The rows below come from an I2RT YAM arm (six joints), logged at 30 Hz.
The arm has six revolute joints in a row. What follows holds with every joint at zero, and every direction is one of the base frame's.
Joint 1 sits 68.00 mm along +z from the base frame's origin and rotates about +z.
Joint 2 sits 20.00 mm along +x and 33.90 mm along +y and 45.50 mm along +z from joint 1 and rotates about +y.
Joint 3 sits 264.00 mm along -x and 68.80 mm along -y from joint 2 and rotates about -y.
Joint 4 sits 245.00 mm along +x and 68.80 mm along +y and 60.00 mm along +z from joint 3 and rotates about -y.
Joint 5 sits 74.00 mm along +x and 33.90 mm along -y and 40.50 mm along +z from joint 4 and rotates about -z.
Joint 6 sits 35.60 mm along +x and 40.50 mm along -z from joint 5 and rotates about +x.
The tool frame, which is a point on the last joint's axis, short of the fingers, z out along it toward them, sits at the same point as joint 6; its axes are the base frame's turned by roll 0.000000, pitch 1.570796 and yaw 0.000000 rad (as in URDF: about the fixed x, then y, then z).
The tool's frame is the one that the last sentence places.
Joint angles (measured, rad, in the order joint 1, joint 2, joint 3, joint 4, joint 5, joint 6), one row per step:
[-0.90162, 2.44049, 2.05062, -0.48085, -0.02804, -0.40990]
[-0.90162, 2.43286, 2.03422, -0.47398, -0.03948, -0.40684]
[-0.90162, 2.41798, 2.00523, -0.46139, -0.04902, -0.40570]
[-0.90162, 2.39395, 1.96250, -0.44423, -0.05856, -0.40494]
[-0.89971, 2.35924, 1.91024, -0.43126, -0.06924, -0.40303]
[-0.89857, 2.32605, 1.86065, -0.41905, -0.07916, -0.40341]
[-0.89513, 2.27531, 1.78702, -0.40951, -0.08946, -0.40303]
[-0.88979, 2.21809, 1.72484, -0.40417, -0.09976, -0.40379]
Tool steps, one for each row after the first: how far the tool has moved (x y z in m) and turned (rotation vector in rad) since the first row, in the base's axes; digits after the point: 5 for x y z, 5 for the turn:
[-0.00081, 0.00167, -0.00078, 0.00822, -0.00717, 0.00502]
[-0.00259, 0.00448, -0.00142, 0.01445, -0.01250, 0.01028]
[-0.00558, 0.00880, -0.00145, 0.02054, -0.01763, 0.01581]
[-0.00923, 0.01565, 0.00052, 0.03012, -0.02211, 0.02303]
[-0.01319, 0.02214, 0.00232, 0.03804, -0.02530, 0.03073]
[-0.01933, 0.03323, 0.00475, 0.05379, -0.02345, 0.04012]
[-0.02457, 0.04455, 0.01304, 0.05822, -0.02939, 0.05258]

